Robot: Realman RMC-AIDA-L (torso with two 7-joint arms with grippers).
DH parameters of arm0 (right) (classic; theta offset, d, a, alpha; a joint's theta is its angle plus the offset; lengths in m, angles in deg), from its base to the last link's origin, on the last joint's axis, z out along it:
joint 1: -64.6 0.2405 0 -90
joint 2: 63.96 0 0 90
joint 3: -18.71 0.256 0 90
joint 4: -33.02 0 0 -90
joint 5: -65.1 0.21 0 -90
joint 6: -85.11 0 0 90
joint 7: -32.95 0.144 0 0
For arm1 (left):
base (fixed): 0 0 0 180
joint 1: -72.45 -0.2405 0 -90
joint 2: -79.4 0 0 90
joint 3: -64.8 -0.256 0 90
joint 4: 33.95 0 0 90
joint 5: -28 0.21 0 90
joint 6: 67.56 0 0 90
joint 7: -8.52 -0.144 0 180
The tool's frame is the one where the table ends.
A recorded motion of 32 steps. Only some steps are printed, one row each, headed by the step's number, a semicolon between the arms.
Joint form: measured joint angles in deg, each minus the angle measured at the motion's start. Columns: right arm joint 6, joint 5, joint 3, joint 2, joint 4, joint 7, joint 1; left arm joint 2, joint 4, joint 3, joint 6, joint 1, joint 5, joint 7.
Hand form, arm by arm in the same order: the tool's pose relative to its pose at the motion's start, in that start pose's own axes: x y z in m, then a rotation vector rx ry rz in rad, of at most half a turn. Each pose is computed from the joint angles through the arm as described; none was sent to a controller.
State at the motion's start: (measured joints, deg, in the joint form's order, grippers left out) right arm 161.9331 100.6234 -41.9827 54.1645 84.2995 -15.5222 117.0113; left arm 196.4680 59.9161 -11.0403 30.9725 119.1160 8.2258 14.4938
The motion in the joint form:
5: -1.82 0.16 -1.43 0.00 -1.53 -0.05 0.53; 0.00 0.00 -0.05 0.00 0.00 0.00 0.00
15: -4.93 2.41 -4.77 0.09 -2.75 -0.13 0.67; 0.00 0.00 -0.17 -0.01 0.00 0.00 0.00
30: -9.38 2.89 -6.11 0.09 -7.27 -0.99 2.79; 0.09 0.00 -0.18 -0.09 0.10 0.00 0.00
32: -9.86 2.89 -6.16 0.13 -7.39 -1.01 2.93; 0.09 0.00 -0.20 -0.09 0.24 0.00 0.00
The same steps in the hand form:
5: -0.0015 0.0012 0.0062 0.0077 0.0068 -0.0128; -0.0001 0.0002 0.0001 0.0001 -0.0003 0.0008
15: -0.0061 0.0067 0.0154 0.0092 -0.0069 -0.0378; -0.0001 0.0005 0.0002 0.0003 -0.0008 0.0028
30: -0.0119 0.0071 0.0276 0.0271 -0.0098 -0.0564; 0.0003 0.0016 0.0002 -0.0017 0.0012 0.0042
32: -0.0133 0.0069 0.0280 0.0317 -0.0143 -0.0585; 0.0010 0.0022 -0.0001 -0.0022 0.0026 0.0064

